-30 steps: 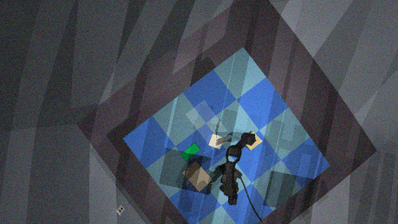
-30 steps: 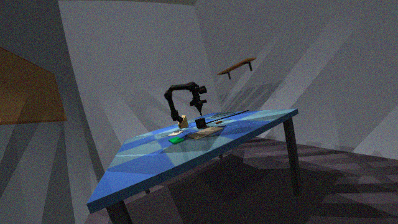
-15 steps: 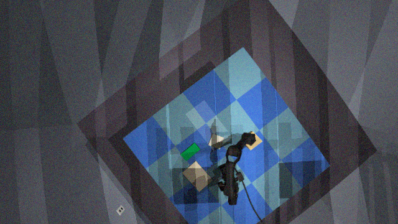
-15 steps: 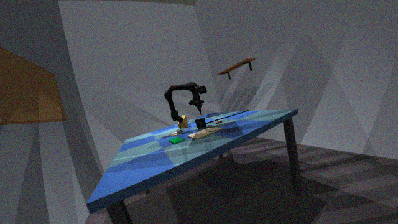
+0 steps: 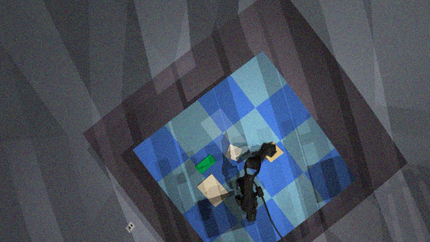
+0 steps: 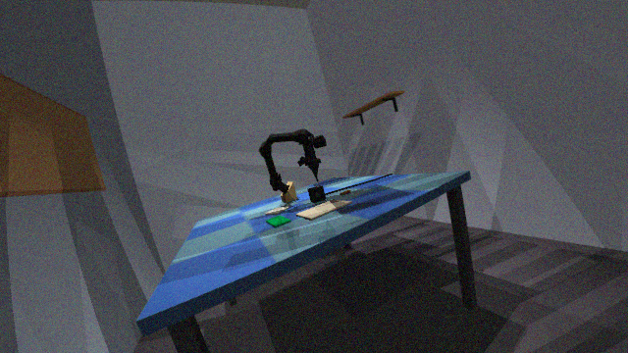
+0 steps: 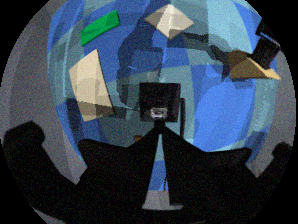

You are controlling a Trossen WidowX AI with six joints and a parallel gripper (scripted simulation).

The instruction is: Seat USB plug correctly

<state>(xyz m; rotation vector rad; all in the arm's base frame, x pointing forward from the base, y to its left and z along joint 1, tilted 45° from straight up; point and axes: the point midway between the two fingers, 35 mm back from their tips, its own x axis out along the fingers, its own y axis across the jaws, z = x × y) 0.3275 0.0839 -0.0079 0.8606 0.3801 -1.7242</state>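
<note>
Right now the USB plug is 20 mm below my gripper tip. Round my gripper tip: small orange piece (90 mm ahead, 110 mm to the left, 130 mm below); white block (110 mm behind, 240 mm to the right, 130 mm below); tan board (210 mm ahead, 130 mm to the right, 130 mm below).
</note>
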